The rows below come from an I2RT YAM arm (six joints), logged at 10 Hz.
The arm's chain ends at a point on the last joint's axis. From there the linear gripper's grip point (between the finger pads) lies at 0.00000 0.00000 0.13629 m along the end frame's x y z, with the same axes.
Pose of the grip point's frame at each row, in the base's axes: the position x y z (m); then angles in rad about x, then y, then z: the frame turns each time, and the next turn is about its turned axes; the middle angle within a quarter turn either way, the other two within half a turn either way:
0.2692 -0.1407 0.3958 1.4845 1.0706 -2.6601
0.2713 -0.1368 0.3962 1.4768 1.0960 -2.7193
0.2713 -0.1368 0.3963 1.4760 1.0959 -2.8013
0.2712 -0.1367 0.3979 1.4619 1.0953 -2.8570
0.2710 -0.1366 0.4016 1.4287 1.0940 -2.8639
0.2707 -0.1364 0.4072 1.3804 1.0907 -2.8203
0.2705 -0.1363 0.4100 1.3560 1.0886 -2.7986
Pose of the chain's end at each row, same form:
0.1496 -0.0756 0.3902 1.4845 1.0706 -2.6601
0.1501 -0.0748 0.3904 1.4768 1.0960 -2.7193
0.1501 -0.0748 0.3904 1.4760 1.0959 -2.8013
0.1500 -0.0747 0.3911 1.4619 1.0953 -2.8570
0.1499 -0.0747 0.3927 1.4287 1.0940 -2.8639
0.1498 -0.0746 0.3953 1.3804 1.0907 -2.8203
0.1497 -0.0746 0.3965 1.3560 1.0886 -2.7986

